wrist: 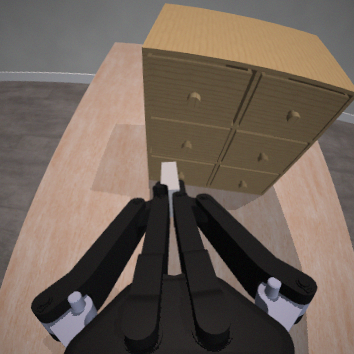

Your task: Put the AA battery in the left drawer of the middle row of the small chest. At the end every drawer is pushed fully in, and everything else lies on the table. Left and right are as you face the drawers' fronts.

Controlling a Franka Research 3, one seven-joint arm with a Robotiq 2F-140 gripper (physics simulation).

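The small chest (240, 37) stands on the table, with three rows of two drawers facing me. All drawer fronts look flush. The left drawer of the middle row (167, 137) has a round knob and appears pushed in. My gripper (168, 172) is shut and empty; its light fingertips lie over the front of the bottom left drawer in the view, and seem some way in front of the chest. They partly cover the bottom left drawer (195, 173). The AA battery does not show in this view.
The wooden table (65, 200) extends to the left and right of the chest. Its side edges drop to a dark floor (30, 125). A grey wall stands behind. The chest's shadow falls on the table at its left and in front.
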